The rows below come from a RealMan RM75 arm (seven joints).
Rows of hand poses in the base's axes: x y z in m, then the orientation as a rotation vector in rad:
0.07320, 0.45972, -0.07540, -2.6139, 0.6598, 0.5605
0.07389, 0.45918, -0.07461, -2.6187, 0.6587, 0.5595
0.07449, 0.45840, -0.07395, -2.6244, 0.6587, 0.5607
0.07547, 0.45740, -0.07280, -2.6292, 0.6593, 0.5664
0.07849, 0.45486, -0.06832, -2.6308, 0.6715, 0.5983
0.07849, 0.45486, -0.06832, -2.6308, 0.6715, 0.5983
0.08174, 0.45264, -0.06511, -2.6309, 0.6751, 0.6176
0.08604, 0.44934, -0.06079, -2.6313, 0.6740, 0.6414
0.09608, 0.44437, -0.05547, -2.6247, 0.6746, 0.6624
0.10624, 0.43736, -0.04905, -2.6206, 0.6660, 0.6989
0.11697, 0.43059, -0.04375, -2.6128, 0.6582, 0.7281
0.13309, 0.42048, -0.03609, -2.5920, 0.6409, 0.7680
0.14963, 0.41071, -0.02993, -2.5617, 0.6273, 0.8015
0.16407, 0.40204, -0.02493, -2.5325, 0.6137, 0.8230
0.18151, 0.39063, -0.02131, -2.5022, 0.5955, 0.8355
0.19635, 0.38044, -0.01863, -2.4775, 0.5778, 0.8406
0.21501, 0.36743, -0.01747, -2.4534, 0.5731, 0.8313
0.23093, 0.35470, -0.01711, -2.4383, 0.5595, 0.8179
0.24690, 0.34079, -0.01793, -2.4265, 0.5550, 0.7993
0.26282, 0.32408, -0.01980, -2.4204, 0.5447, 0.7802
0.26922, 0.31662, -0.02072, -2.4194, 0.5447, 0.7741
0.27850, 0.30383, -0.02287, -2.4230, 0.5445, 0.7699
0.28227, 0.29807, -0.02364, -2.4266, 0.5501, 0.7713
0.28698, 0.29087, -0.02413, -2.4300, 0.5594, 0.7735
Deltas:
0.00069, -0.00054, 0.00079, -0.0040, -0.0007, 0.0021
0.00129, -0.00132, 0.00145, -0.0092, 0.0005, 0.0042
0.00227, -0.00232, 0.00260, -0.0138, 0.0049, 0.0064
0.00529, -0.00486, 0.00708, -0.0196, 0.0297, 0.0050
0.00529, -0.00486, 0.00708, -0.0196, 0.0297, 0.0050
0.00854, -0.00708, 0.01029, -0.0212, 0.0439, 0.0061
0.01284, -0.01038, 0.01461, -0.0216, 0.0604, 0.0111
0.02288, -0.01535, 0.01993, -0.0164, 0.0750, 0.0123
0.03304, -0.02236, 0.02635, -0.0110, 0.0990, 0.0228
0.04377, -0.02913, 0.03165, -0.0026, 0.1179, 0.0303
0.05989, -0.03924, 0.03931, 0.0199, 0.1426, 0.0415
0.07643, -0.04901, 0.04547, 0.0498, 0.1637, 0.0465
0.09087, -0.05768, 0.05047, 0.0793, 0.1765, 0.0498
0.10831, -0.06909, 0.05409, 0.1119, 0.1823, 0.0541
0.12315, -0.07928, 0.05677, 0.1398, 0.1830, 0.0586
0.14181, -0.09229, 0.05793, 0.1642, 0.1755, 0.0522
0.15773, -0.10502, 0.05829, 0.1836, 0.1633, 0.0538
0.17370, -0.11893, 0.05747, 0.1973, 0.1488, 0.0494
0.18962, -0.13564, 0.05560, 0.2077, 0.1329, 0.0506
0.19602, -0.14310, 0.05468, 0.2091, 0.1283, 0.0492
0.20530, -0.15589, 0.05253, 0.2061, 0.1252, 0.0496
0.20907, -0.16165, 0.05176, 0.2009, 0.1272, 0.0474
0.21378, -0.16885, 0.05127, 0.1946, 0.1305, 0.0427

